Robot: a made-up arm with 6 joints. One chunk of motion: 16 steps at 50 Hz.
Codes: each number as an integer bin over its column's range. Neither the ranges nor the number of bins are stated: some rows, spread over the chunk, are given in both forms.
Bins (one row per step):
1: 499 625 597 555 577 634
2: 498 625 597 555 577 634
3: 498 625 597 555 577 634
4: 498 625 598 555 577 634
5: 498 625 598 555 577 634
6: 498 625 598 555 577 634
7: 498 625 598 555 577 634
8: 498 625 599 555 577 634
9: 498 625 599 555 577 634
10: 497 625 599 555 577 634
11: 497 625 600 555 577 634
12: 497 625 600 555 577 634
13: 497 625 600 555 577 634
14: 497 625 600 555 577 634
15: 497 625 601 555 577 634
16: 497 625 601 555 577 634
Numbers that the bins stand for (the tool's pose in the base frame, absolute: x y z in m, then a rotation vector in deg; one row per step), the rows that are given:
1: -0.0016 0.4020 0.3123 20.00 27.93 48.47
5: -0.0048 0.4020 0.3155 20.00 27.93 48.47
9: -0.0048 0.4020 0.3187 20.00 27.93 48.47
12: -0.0080 0.4020 0.3219 20.00 27.93 48.47
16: -0.0080 0.4020 0.3251 20.00 27.93 48.47
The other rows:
2: -0.0048 0.4020 0.3123 20.00 27.93 48.47
3: -0.0048 0.4020 0.3123 20.00 27.93 48.47
4: -0.0048 0.4020 0.3155 20.00 27.93 48.47
6: -0.0048 0.4020 0.3155 20.00 27.93 48.47
7: -0.0048 0.4020 0.3155 20.00 27.93 48.47
8: -0.0048 0.4020 0.3187 20.00 27.93 48.47
10: -0.0080 0.4020 0.3187 20.00 27.93 48.47
11: -0.0080 0.4020 0.3219 20.00 27.93 48.47
13: -0.0080 0.4020 0.3219 20.00 27.93 48.47
14: -0.0080 0.4020 0.3219 20.00 27.93 48.47
15: -0.0080 0.4020 0.3251 20.00 27.93 48.47

